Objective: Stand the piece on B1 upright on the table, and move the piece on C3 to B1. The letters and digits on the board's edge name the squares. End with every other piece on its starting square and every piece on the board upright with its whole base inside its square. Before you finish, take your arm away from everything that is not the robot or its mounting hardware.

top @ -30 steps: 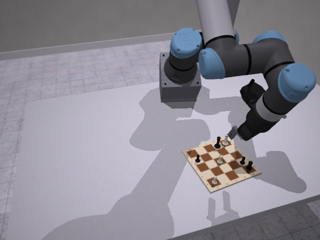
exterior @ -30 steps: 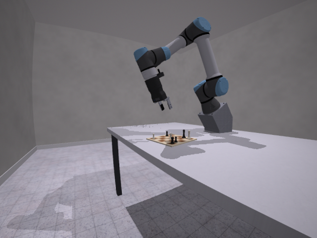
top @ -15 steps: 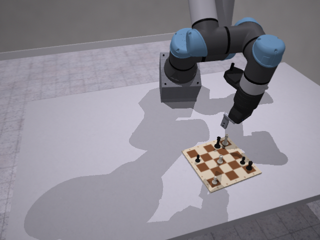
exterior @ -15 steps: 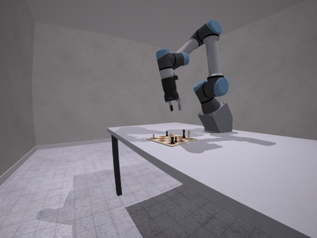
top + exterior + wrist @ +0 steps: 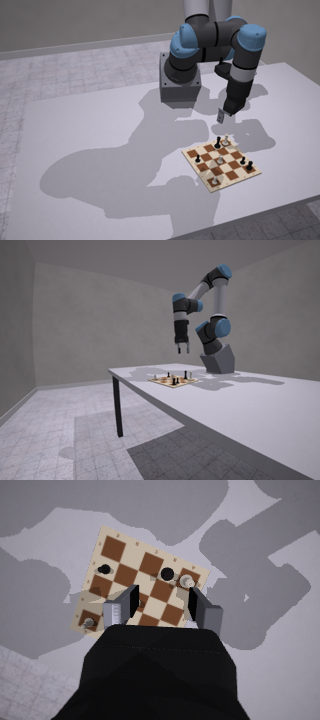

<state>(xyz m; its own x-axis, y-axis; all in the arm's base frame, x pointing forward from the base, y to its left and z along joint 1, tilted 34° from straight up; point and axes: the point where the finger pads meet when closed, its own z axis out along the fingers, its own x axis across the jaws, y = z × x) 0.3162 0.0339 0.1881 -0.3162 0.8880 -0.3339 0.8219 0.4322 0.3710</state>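
Right now my hand is 150 mm above the tall white piece, 40 mm to the right of it and 20 mm past it. The rest, counted from my hand: white pawn: 160 mm below, 140 mm ahead, 100 mm to the right; chessboard: 180 mm below, 60 mm ahead, 30 mm to the right.
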